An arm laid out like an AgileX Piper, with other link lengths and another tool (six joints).
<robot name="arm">
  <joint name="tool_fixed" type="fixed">
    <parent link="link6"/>
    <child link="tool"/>
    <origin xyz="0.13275 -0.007 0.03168" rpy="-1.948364 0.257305 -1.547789"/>
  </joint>
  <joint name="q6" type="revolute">
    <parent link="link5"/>
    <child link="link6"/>
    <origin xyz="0.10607 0 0.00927" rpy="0 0 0"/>
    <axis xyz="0.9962 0 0.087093"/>
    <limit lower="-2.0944" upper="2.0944"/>
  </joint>
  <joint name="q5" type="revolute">
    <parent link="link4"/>
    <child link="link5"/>
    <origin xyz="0 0 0" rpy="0 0 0"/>
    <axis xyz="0 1 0"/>
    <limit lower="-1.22" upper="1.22"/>
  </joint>
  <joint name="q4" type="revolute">
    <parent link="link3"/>
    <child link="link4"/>
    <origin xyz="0.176 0 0.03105" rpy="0 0 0"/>
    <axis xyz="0.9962 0 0.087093"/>
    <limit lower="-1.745" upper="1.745"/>
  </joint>
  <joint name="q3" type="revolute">
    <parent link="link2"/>
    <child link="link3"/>
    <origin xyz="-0.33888 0 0.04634" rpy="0 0 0"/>
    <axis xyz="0 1 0"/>
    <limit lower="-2.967" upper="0"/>
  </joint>
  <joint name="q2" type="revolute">
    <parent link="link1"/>
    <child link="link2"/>
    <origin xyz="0 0 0" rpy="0 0 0"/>
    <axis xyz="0 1 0"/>
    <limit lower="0" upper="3.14"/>
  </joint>
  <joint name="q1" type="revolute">
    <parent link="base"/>
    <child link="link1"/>
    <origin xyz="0 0 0.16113" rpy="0 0 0"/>
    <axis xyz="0 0 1"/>
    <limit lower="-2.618" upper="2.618"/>
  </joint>
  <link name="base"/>
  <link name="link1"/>
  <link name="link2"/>
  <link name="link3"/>
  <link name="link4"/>
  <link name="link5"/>
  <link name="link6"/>
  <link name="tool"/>
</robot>
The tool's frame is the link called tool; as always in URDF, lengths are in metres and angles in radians.
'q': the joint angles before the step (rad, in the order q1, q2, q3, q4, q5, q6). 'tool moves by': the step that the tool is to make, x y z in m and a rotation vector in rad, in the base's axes. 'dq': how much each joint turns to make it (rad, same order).
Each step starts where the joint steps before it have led.
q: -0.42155, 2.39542, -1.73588, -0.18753, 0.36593, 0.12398
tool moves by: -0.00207, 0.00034, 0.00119, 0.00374, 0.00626, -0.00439
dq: 0.00001, -0.00539, 0.00001, 0.00093, 0.01301, 0.00232
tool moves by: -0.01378, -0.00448, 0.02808, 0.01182, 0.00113, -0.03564
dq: -0.01400, -0.06747, -0.00001, 0.01924, 0.07463, 0.00068
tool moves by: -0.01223, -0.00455, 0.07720, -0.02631, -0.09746, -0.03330
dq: -0.01690, -0.14682, -0.00002, 0.02327, 0.04810, 0.00000
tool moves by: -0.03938, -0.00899, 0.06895, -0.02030, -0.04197, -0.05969
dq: -0.04033, -0.15700, -0.00102, 0.00250, 0.11289, 0.00440
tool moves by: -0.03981, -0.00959, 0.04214, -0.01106, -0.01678, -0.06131
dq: -0.04741, -0.10956, 0.00000, -0.00086, 0.09059, 0.00187
